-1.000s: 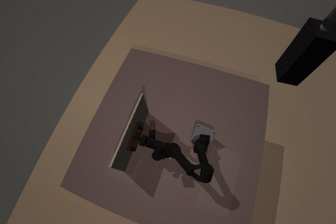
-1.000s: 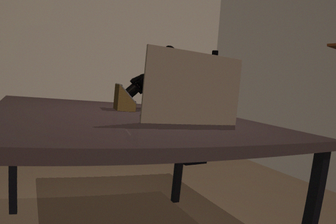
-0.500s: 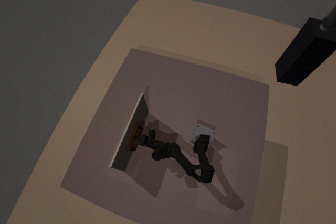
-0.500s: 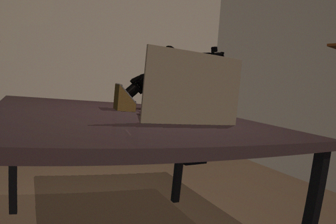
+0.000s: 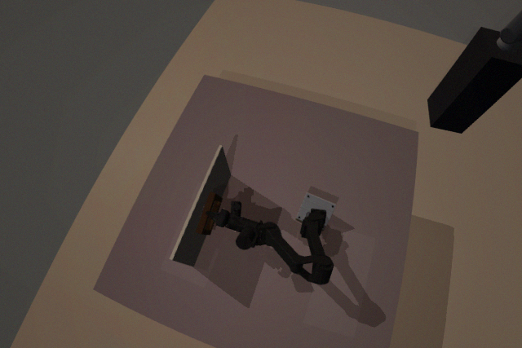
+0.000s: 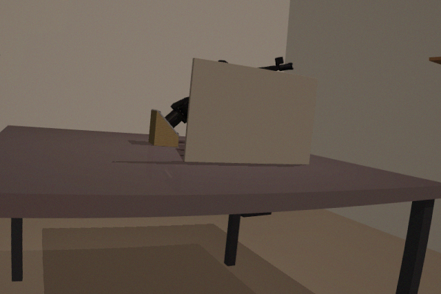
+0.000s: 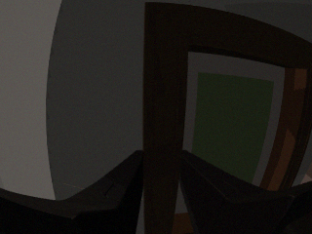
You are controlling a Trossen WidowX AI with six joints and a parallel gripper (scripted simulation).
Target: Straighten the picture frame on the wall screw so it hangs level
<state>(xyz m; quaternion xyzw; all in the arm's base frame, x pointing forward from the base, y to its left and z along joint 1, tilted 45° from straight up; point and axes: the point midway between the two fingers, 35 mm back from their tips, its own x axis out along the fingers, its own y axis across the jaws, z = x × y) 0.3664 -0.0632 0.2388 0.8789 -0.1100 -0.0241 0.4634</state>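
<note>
Right now my gripper tip is 1 cm short of the picture frame, 1 cm to the left of it and 5 cm above it. From my gripper tip the other things lie so: wall panel 2 cm ahead, 2 cm to the right, 6 cm below.
</note>
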